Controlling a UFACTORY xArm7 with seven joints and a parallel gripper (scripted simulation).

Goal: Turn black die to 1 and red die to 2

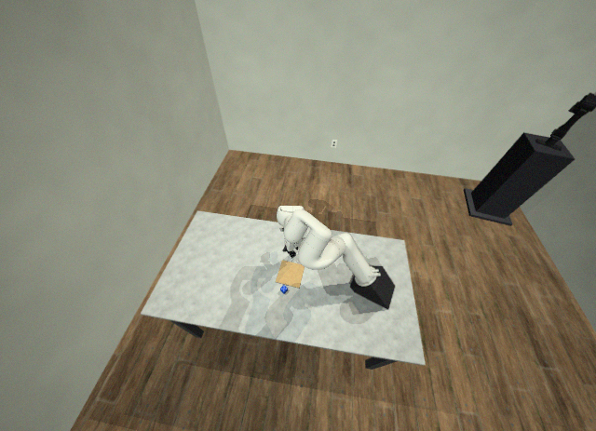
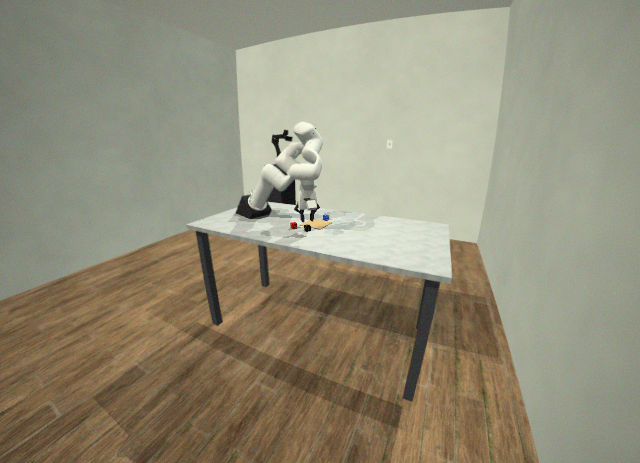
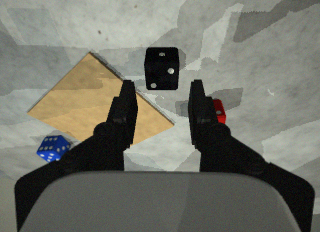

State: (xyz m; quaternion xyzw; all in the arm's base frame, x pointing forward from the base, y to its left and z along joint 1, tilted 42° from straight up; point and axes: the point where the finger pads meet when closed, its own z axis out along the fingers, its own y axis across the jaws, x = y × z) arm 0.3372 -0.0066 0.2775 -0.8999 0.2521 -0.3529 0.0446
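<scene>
Right now the black die is 6 cm below my hand. Also, from my hand: blue die (22 cm to the left, 6 cm below, 2 cm behind); red die (9 cm behind, 6 cm below, 1 cm to the right); tan mat (12 cm to the left, 7 cm below, 3 cm behind).
</scene>
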